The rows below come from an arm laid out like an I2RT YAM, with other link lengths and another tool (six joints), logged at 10 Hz.
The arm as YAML. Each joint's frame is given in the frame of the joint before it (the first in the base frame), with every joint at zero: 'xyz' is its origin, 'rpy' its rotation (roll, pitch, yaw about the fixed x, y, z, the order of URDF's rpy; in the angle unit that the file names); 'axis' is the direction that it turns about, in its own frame. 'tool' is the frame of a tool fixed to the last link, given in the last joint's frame.
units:
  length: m
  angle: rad
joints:
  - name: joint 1
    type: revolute
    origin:
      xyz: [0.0, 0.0, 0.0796]
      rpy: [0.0, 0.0, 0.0]
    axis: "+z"
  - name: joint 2
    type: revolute
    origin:
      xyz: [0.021, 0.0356, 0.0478]
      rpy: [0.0, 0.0, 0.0]
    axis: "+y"
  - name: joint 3
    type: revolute
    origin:
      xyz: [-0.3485, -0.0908, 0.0]
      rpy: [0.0, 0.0, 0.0]
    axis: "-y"
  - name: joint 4
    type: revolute
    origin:
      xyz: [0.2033, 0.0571, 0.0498]
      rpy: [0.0, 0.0, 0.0]
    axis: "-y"
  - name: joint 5
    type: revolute
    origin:
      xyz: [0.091, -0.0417, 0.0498]
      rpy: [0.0, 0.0, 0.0]
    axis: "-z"
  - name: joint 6
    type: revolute
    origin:
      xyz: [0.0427, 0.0, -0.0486]
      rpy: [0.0, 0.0, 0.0]
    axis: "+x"
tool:
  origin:
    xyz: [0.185, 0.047, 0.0]
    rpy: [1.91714, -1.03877, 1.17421]
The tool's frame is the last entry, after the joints.
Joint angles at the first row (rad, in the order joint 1, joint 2, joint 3, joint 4, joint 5, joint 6):
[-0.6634 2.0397 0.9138 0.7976 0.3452 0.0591]
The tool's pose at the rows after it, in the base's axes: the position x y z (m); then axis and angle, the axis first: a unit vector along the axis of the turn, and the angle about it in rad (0 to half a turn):
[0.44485, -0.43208, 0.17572, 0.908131, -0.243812, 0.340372, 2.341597]
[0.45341, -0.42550, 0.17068, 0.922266, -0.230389, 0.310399, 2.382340]
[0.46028, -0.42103, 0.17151, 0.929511, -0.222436, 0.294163, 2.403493]
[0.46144, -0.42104, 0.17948, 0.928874, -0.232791, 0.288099, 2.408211]
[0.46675, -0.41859, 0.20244, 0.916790, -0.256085, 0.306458, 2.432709]
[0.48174, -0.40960, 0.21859, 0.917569, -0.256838, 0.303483, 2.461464]
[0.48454, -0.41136, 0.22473, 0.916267, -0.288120, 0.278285, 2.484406]
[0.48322, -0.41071, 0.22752, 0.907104, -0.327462, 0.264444, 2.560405]
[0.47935, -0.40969, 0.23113, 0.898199, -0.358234, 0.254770, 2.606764]
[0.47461, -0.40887, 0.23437, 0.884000, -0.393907, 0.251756, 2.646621]
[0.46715, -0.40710, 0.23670, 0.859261, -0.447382, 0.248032, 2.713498]
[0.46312, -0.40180, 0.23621, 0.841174, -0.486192, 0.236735, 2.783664]
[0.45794, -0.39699, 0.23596, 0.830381, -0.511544, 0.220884, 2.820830]
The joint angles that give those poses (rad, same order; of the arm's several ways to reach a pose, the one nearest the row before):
[-0.6491 2.0136 0.9787 0.6482 0.3565 0.0612]
[-0.6353 2.0034 1.0719 0.4678 0.3481 0.0675]
[-0.6232 1.9995 1.1405 0.3535 0.3475 0.0716]
[-0.6143 1.9883 1.1843 0.2825 0.3682 0.0945]
[-0.6033 1.9617 1.2286 0.2249 0.3743 0.1578]
[-0.5752 1.9577 1.3384 0.0844 0.3809 0.1932]
[-0.5560 1.9748 1.4715 -0.1009 0.4304 0.2705]
[-0.5572 1.9883 1.5811 -0.2703 0.4206 0.3886]
[-0.5566 1.9933 1.6510 -0.3837 0.4205 0.4746]
[-0.5536 1.9926 1.6890 -0.4574 0.4280 0.5693]
[-0.5512 1.9923 1.7353 -0.5561 0.4284 0.7170]
[-0.5484 2.0032 1.8038 -0.6734 0.4086 0.8387]
[-0.5438 2.0158 1.8719 -0.7830 0.4029 0.9173]

